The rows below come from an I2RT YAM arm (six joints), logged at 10 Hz.
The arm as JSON. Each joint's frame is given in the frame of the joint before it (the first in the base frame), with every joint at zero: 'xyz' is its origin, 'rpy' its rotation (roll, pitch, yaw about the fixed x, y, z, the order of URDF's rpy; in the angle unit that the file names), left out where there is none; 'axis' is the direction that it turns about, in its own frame. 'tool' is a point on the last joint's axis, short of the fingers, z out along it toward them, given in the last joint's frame.
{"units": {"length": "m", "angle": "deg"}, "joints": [
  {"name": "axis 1", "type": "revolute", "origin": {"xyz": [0.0, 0.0, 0.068]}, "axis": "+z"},
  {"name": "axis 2", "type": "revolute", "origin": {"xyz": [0.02, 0.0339, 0.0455], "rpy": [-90.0, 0.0, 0.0]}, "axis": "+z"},
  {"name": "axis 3", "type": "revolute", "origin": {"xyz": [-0.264, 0.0, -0.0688], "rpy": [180.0, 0.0, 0.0]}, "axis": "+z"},
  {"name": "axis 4", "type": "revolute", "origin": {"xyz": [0.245, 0.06, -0.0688]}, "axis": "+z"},
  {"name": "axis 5", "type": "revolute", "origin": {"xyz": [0.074, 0.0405, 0.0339], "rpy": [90.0, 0.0, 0.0]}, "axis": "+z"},
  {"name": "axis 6", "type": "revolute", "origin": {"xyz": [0.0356, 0.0, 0.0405], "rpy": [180.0, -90.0, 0.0]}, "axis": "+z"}
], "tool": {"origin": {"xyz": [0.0, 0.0, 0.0]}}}
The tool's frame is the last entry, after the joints.
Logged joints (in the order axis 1, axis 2, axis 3, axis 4, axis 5, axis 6), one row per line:
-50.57, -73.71, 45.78, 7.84, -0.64, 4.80
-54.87, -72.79, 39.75, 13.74, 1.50, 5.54
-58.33, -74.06, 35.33, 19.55, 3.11, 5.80
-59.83, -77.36, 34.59, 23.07, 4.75, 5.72
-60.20, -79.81, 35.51, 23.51, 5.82, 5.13
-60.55, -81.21, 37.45, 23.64, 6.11, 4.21
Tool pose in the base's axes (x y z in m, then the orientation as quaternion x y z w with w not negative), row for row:
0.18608, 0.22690, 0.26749, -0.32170, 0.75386, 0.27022, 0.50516
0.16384, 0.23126, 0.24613, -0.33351, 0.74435, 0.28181, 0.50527
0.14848, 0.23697, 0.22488, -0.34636, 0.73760, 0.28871, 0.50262
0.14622, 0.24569, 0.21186, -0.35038, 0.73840, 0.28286, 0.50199
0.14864, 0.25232, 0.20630, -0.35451, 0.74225, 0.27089, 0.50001
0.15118, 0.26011, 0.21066, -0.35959, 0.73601, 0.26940, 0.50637
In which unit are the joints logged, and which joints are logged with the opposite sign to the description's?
The joints are logged in degrees. Opposite sign: axis 1, axis 2.
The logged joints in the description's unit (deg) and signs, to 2 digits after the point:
50.57, 73.71, 45.78, 7.84, -0.64, 4.80
54.87, 72.79, 39.75, 13.74, 1.50, 5.54
58.33, 74.06, 35.33, 19.55, 3.11, 5.80
59.83, 77.36, 34.59, 23.07, 4.75, 5.72
60.20, 79.81, 35.51, 23.51, 5.82, 5.13
60.55, 81.21, 37.45, 23.64, 6.11, 4.21

